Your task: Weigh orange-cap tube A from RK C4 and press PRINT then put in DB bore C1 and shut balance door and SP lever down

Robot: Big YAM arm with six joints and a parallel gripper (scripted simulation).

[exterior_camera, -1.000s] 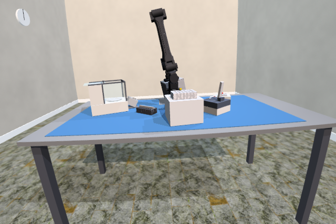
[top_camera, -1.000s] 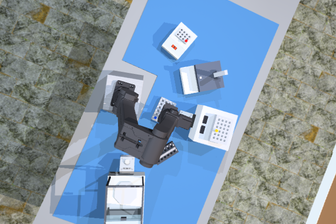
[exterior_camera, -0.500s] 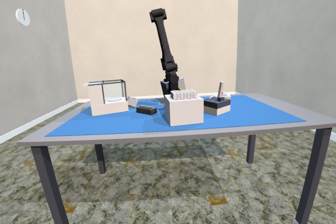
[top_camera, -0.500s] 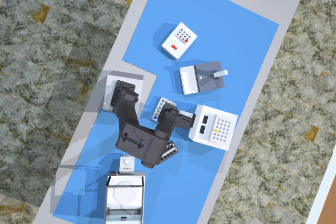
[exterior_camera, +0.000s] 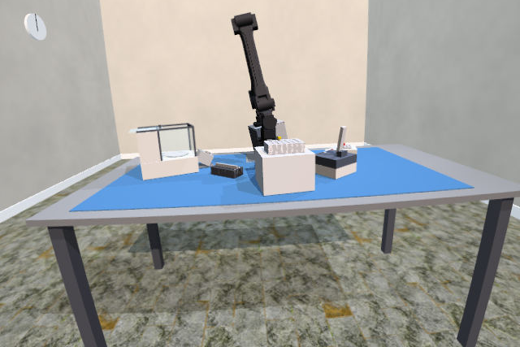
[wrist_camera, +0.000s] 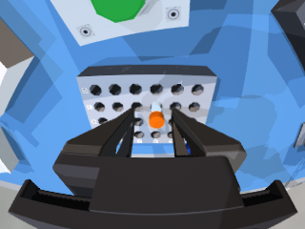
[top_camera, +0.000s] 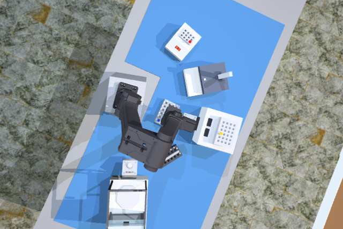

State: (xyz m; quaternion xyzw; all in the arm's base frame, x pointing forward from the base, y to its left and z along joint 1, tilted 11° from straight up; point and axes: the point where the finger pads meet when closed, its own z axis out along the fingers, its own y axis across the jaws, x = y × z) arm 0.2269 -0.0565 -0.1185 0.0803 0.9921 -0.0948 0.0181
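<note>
Now: the tube rack RK 30 mm below my hand, 10 mm to the left of it and 10 mm behind it. The rest, counted from my hand: white key 280 mm to the right, 120 mm behind, 20 mm above; then black magnet block 200 mm to the right, 60 mm ahead, 30 mm below; then SP lever 260 mm to the left, 190 mm ahead, 90 mm above.
</note>
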